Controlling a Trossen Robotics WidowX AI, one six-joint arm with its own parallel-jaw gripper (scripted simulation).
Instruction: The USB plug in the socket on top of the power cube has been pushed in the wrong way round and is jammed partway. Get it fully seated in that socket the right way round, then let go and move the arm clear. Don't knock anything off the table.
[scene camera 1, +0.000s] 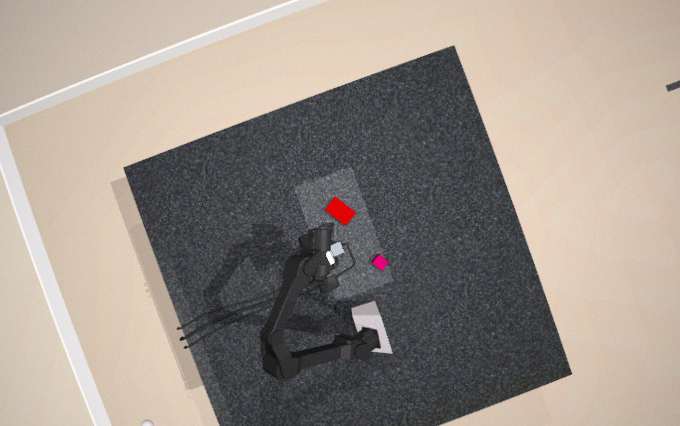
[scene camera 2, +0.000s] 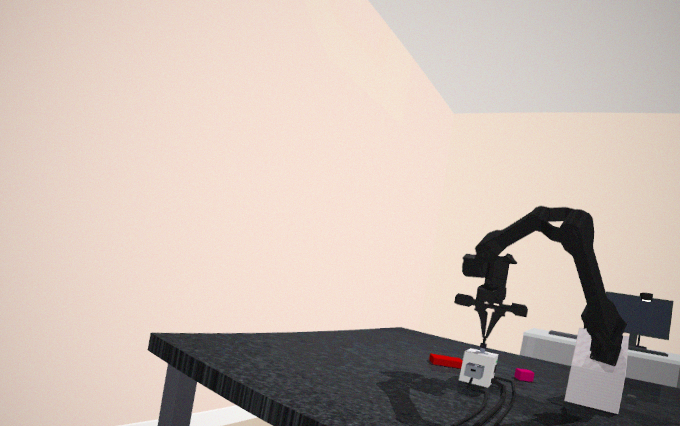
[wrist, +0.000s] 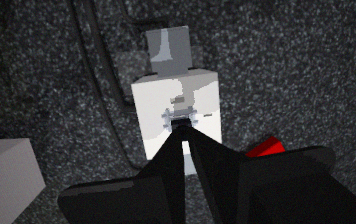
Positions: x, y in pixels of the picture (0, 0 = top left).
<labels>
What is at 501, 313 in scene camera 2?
My gripper.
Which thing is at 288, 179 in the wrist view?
My gripper.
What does my gripper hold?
A dark USB plug.
</labels>
